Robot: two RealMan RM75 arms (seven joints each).
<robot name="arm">
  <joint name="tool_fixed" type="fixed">
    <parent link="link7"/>
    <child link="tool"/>
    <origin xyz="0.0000 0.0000 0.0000"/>
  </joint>
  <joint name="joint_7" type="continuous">
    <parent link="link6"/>
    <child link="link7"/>
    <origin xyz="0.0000 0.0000 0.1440"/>
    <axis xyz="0 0 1"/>
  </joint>
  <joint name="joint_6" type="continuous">
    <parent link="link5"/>
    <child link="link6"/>
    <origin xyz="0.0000 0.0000 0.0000"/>
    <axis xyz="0 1 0"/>
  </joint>
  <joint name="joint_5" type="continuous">
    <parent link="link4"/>
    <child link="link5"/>
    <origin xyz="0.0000 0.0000 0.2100"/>
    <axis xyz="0 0 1"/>
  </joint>
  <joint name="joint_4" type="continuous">
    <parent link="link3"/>
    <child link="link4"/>
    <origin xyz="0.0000 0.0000 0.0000"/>
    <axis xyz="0 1 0"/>
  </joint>
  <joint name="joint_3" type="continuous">
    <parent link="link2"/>
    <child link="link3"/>
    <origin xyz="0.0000 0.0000 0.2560"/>
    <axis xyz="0 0 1"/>
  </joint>
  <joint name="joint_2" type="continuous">
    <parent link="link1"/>
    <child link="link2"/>
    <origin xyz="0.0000 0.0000 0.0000"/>
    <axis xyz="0 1 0"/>
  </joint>
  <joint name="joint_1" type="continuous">
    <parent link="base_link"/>
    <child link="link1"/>
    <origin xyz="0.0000 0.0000 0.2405"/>
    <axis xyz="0 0 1"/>
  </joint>
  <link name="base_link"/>
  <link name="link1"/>
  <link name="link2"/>
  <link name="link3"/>
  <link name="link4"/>
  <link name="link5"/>
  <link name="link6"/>
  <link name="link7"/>
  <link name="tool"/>
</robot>
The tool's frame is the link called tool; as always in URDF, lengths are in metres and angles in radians. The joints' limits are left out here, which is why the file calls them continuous.
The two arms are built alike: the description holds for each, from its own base.
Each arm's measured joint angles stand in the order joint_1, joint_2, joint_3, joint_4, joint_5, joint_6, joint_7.
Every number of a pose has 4 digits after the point. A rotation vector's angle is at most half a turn.
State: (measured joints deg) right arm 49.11 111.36 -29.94 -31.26 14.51 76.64 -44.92; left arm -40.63 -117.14 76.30 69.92 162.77 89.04 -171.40
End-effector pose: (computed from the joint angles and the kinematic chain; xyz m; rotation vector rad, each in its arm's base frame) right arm 0.2968 0.3971 0.0379 -2.2588 1.5821 -0.2430; left arm -0.2046 0.3838 0.0268 -2.0881 -1.3395 0.5819
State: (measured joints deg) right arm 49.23 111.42 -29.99 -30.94 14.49 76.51 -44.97; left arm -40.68 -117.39 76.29 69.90 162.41 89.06 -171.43
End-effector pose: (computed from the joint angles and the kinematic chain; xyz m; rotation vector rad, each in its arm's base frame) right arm 0.2963 0.3970 0.0362 -2.2632 1.5822 -0.2452; left arm -0.2030 0.3831 0.0244 -2.0971 -1.3445 0.5762
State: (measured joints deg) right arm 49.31 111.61 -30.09 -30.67 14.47 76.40 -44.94; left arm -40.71 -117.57 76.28 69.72 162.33 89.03 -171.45
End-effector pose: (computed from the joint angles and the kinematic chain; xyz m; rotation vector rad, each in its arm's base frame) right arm 0.2957 0.3963 0.0335 -2.2680 1.5846 -0.2479; left arm -0.2028 0.3826 0.0226 -2.1005 -1.3488 0.5761
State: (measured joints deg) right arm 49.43 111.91 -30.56 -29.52 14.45 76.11 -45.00; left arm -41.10 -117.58 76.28 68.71 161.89 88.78 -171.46
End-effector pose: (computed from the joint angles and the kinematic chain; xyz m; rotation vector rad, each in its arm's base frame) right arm 0.2955 0.3935 0.0264 -2.2835 1.5934 -0.2623; left arm -0.2029 0.3830 0.0199 -2.1072 -1.3582 0.5783
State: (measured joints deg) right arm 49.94 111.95 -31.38 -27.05 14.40 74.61 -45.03; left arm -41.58 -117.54 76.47 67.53 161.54 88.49 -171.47
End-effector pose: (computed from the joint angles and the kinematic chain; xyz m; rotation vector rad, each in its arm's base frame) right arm 0.2957 0.3919 0.0172 -2.2971 1.5951 -0.2847; left arm -0.2032 0.3835 0.0169 -2.1135 -1.3641 0.5860
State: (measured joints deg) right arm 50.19 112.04 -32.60 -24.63 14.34 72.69 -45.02; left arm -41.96 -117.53 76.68 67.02 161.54 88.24 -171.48
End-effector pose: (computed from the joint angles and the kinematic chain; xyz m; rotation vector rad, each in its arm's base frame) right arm 0.2981 0.3893 0.0081 -2.3042 1.5925 -0.3148; left arm -0.2023 0.3846 0.0155 -2.1166 -1.3588 0.5898
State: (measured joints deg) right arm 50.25 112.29 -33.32 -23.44 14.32 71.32 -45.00; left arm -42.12 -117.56 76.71 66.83 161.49 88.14 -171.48
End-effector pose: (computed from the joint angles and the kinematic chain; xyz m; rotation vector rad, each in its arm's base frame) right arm 0.2997 0.3878 0.0022 -2.3055 1.5877 -0.3297; left arm -0.2016 0.3850 0.0148 -2.1189 -1.3577 0.5895
